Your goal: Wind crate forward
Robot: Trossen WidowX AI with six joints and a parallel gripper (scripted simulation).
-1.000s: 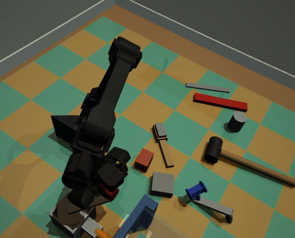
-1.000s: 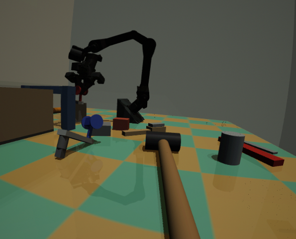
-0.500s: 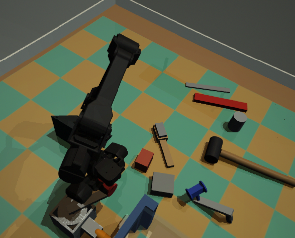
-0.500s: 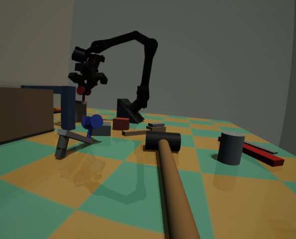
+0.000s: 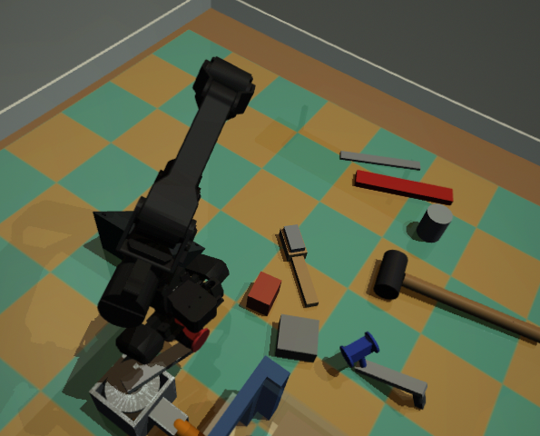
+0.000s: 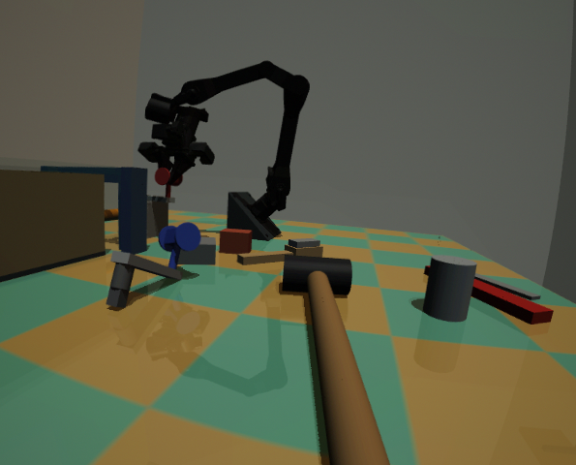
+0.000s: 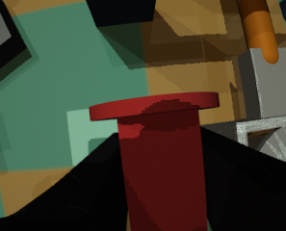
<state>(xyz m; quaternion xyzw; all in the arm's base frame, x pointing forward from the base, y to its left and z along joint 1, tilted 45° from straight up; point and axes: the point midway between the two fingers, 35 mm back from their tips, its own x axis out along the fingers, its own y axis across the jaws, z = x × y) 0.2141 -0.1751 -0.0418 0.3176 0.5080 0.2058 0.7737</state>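
Right now the red-knobbed winch handle is 4 cm to the right of my gripper tip, 3 cm below it and 3 cm behind it. The rest, counted from my gripper tip: red cylindrical grip 1 cm behind; grey block 16 cm to the left, 12 cm below, 11 cm ahead; boxy winch 10 cm to the right, 10 cm below, 6 cm behind.
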